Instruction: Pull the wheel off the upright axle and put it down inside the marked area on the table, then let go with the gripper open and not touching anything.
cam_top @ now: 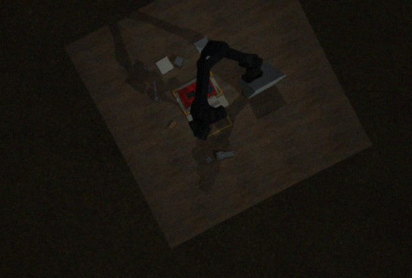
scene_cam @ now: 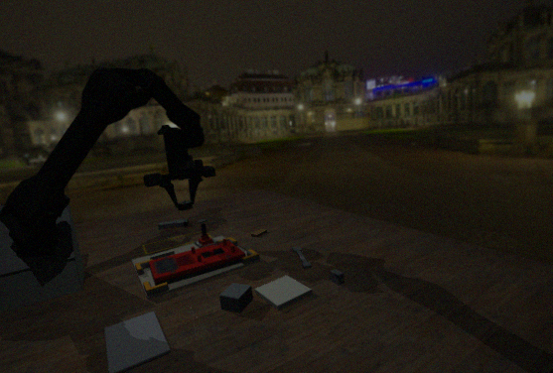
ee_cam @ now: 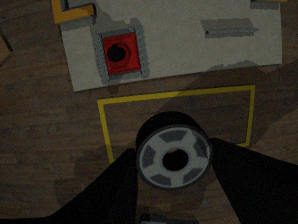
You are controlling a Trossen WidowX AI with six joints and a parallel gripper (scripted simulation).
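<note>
My gripper tip is 80 mm above the axle, 50 mm to the left of it and 40 mm short of it. The rest, counted from my gripper tip: wheel: right at my gripper tip; then thin rod: 270 mm to the right, 220 mm ahead, 110 mm below; then pale flat tile: 390 mm to the right, 120 mm ahead, 110 mm below.
</note>
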